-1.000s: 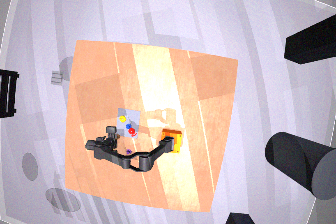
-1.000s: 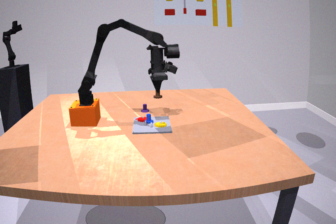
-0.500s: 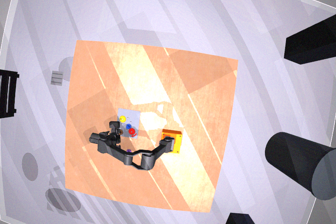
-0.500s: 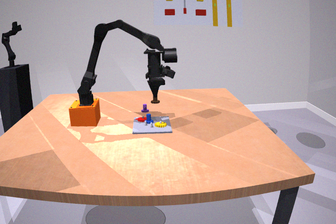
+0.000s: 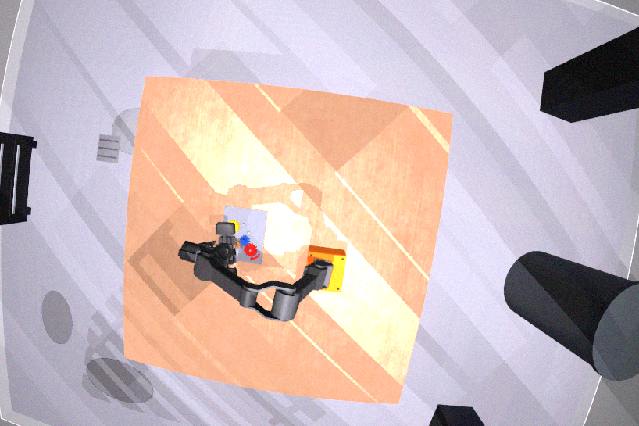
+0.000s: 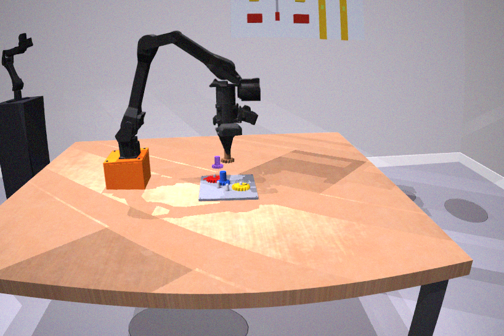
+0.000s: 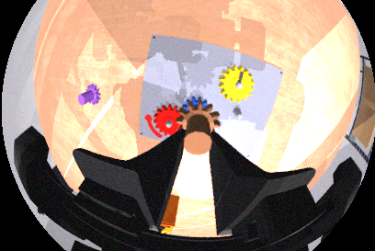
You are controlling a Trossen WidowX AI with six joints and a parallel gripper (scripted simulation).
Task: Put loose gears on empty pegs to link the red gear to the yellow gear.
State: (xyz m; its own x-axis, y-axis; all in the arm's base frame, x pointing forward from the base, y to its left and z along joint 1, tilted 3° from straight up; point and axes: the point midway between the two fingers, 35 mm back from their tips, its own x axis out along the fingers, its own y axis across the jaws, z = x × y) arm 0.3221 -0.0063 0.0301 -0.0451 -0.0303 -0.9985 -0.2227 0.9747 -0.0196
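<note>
My gripper tip is now 80 mm above the blue gear and 20 mm past it. Also, from my gripper tip: brown gear (10 mm below); yellow gear (90 mm below, 40 mm to the right, 40 mm ahead); red gear (90 mm below, 50 mm behind, 30 mm to the left).
</note>
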